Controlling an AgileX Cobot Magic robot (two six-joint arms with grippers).
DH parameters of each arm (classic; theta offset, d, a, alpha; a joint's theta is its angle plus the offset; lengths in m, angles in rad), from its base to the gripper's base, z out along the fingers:
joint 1: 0 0.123 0 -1.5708
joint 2: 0.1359 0 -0.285 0
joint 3: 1.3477 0 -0.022 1.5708
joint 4: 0 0.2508 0 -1.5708
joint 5: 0 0 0.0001 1.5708
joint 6: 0 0.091 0 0
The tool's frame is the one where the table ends.
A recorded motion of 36 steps. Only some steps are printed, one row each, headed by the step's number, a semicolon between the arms.
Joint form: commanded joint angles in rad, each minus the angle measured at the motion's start. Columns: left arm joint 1, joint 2, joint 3, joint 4, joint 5, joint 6; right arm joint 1, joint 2, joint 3, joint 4, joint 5, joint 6.
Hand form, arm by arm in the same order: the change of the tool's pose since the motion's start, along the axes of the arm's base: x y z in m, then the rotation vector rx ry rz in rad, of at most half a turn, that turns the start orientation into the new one. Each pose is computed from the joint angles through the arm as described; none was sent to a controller.
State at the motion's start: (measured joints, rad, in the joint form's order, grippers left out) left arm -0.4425 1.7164 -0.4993 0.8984 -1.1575 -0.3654; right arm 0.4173 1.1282 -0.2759 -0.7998 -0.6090 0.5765
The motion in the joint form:
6: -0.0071 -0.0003 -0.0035 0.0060 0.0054 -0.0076; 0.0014 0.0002 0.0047 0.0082 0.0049 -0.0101
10: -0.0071 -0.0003 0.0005 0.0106 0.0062 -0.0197; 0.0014 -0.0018 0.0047 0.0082 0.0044 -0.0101
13: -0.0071 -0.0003 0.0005 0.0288 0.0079 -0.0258; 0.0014 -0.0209 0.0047 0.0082 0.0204 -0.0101
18: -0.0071 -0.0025 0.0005 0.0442 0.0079 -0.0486; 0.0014 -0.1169 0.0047 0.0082 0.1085 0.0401
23: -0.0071 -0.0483 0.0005 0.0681 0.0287 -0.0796; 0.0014 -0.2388 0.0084 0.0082 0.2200 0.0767
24: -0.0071 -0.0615 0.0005 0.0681 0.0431 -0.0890; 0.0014 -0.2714 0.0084 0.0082 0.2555 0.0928
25: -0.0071 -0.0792 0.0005 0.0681 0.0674 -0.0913; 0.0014 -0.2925 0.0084 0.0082 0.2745 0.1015
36: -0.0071 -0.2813 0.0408 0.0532 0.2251 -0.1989; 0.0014 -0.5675 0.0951 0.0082 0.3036 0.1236
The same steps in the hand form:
6: -0.0008 -0.0019 0.0001 0.0032 0.0040 -0.0098; -0.0005 -0.0005 -0.0015 -0.0066 0.0017 -0.0039
10: -0.0020 -0.0016 -0.0008 0.0037 0.0184 -0.0122; -0.0007 -0.0006 -0.0011 -0.0054 -0.0003 -0.0037
13: -0.0033 -0.0019 -0.0015 0.0106 0.0212 -0.0272; -0.0019 -0.0021 0.0013 -0.0093 -0.0107 -0.0120
18: -0.0046 -0.0021 -0.0013 0.0091 0.0379 -0.0381; -0.0082 -0.0102 0.0125 0.0006 -0.0229 -0.0737
23: -0.0078 -0.0011 0.0083 0.0098 0.0258 -0.0474; -0.0179 -0.0217 0.0244 0.0026 -0.0533 -0.1488
24: -0.0080 -0.0005 0.0106 0.0144 0.0258 -0.0404; -0.0205 -0.0252 0.0273 0.0059 -0.0552 -0.1747
25: -0.0081 0.0005 0.0132 0.0278 0.0173 -0.0301; -0.0223 -0.0272 0.0293 0.0098 -0.0594 -0.1887
36: -0.0226 0.0151 0.0432 0.0487 0.0125 0.0727; -0.0592 -0.0456 0.0366 0.1010 -0.1950 -0.2127

